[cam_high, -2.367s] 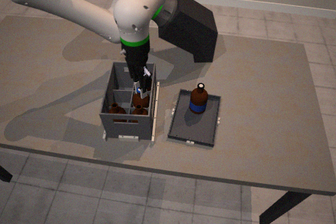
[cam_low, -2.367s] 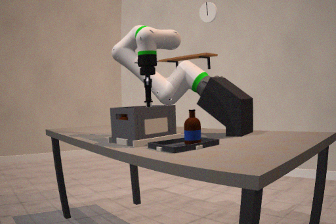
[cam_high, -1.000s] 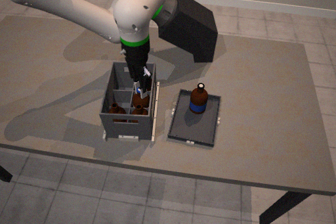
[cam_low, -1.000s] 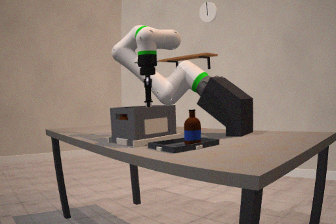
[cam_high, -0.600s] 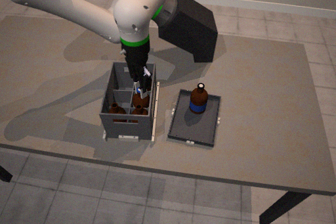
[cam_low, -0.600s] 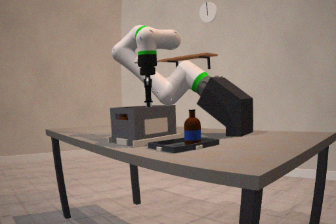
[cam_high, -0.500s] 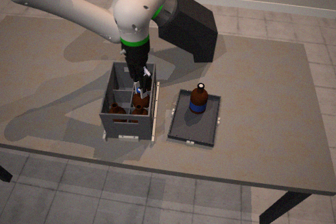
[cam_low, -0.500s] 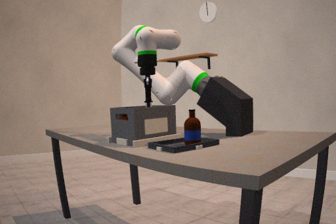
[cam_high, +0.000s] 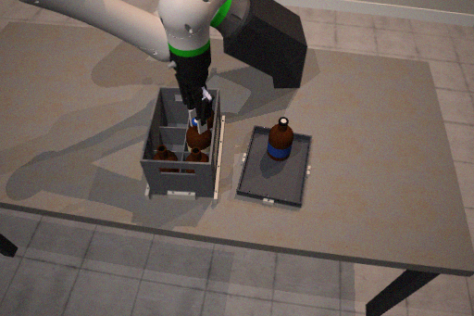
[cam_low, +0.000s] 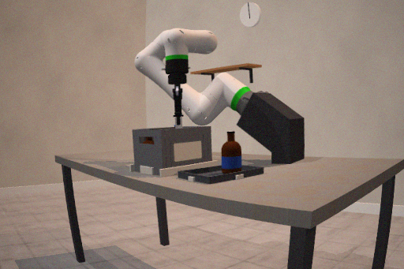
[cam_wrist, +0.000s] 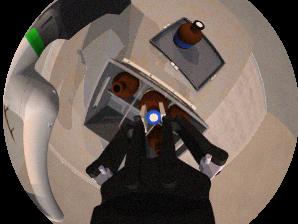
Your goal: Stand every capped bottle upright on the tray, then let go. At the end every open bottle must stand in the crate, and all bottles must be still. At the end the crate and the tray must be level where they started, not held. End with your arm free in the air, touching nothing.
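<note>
My hand is 10 cm above the grey crate and 4 cm to the left of it. The rest, counted from my hand: white-capped bottle: 23 cm to the left, 10 cm below, 5 cm behind; open bottle: 10 cm below, 9 cm behind, 1 cm to the right; dark tray: 23 cm to the left, 17 cm below.
</note>
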